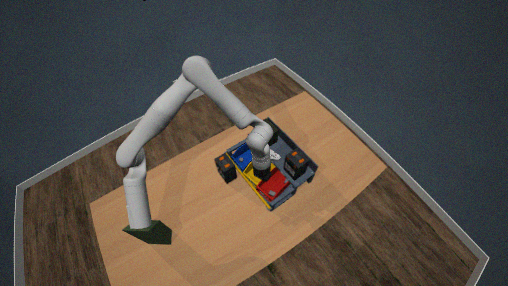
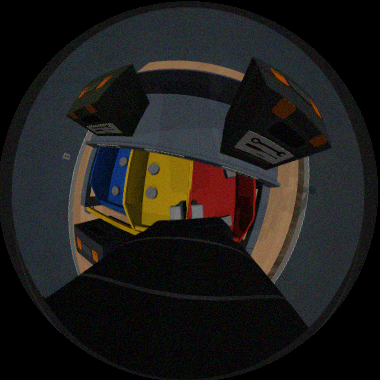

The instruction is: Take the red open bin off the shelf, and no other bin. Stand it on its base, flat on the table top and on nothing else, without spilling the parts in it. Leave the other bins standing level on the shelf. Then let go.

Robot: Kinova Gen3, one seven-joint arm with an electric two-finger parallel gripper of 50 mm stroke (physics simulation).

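Places are measured from the arm's base along level axes (x back, y right, z up), in metres.
Pixels of known places: gripper, fingertip midpoint: (image 1: 265, 177) (image 2: 188, 206); arm's base, link origin: (image 1: 141, 224).
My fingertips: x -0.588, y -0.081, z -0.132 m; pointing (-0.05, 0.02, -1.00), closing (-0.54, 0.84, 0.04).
Observation:
For each thing: its top centre in the pictures, then the offset to it from my fingertips. "pt": a spot on its surface instead. Level surfaces: height alone.
- red open bin, surface spot: (image 2: 212, 192) (image 1: 275, 184) pt dx -0.042, dy +0.032, dz -0.049 m
- blue-grey shelf, surface spot: (image 2: 185, 120) pt dx -0.116, dy -0.067, dz +0.026 m
- yellow bin, surface spot: (image 2: 170, 175) pt dx -0.033, dy -0.061, dz -0.050 m
- blue bin, surface spot: (image 2: 106, 175) (image 1: 242, 151) pt dx +0.040, dy -0.213, dz -0.046 m
- far side, surface spot: (image 2: 112, 102) pt dx -0.070, dy -0.138, dz +0.099 m
- dark box, top centre: (image 2: 85, 249) (image 1: 224, 161) dx +0.160, dy -0.125, dz +0.056 m
- wooden table, surface height: dz -0.076 m
The red open bin (image 1: 276, 185) (image 2: 212, 192) is at the right end of the row on the blue-grey shelf (image 1: 283, 146) (image 2: 185, 120), with grey parts inside. It looks level; whether its base touches the shelf is hidden. The yellow bin (image 1: 253, 174) (image 2: 170, 175) is right beside it, and the blue bin (image 1: 243, 156) (image 2: 106, 175) is beyond that. My gripper (image 1: 262, 179) (image 2: 188, 206) points down and is shut on the red bin's side wall next to the yellow bin. One fingertip is on each side. I cannot tell whether the yellow bin's wall is also between the fingers.
Two dark boxes with orange marks, one on the right (image 1: 296, 165) (image 2: 275, 120) and one at the far side (image 1: 272, 131) (image 2: 112, 102), stand on the shelf's upper board. Another dark box (image 1: 226, 168) (image 2: 102, 240) stands by the shelf's front, on the wooden table (image 1: 190, 200) (image 2: 277, 225).

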